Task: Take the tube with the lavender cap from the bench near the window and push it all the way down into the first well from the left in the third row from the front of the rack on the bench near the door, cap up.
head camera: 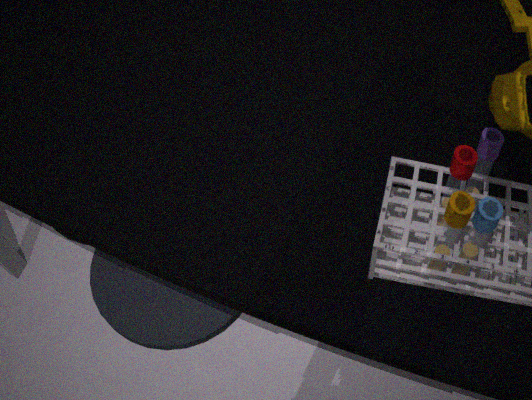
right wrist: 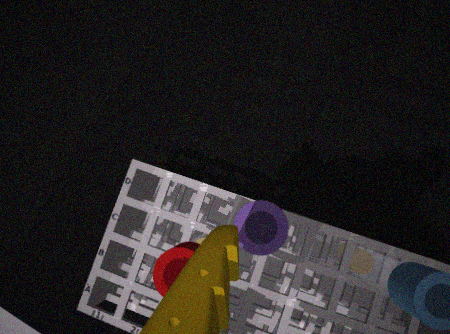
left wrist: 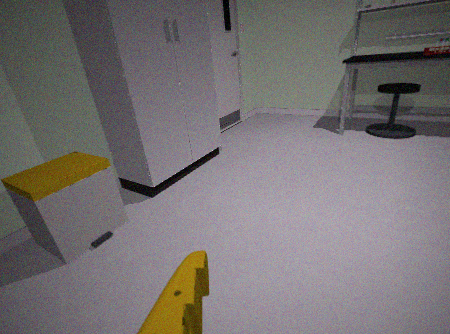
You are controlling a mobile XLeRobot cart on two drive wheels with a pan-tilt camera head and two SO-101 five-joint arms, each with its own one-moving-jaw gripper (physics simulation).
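The lavender-capped tube stands cap up in the back row of a white rack, about fourth from the left. My right gripper is open and empty; its one visible jaw has its tip just left of the lavender cap in the right wrist view, over the rack. Its other jaw is out of the picture, and the tips do not show in the head view. My left gripper is open and empty, one jaw in view, pointing out over the floor away from the rack.
Red, orange and blue capped tubes stand close by in the rack. Another blue cap shows at the right wrist view's right edge. The left wrist view shows a yellow-lidded bin, a cabinet, a stool and a bench.
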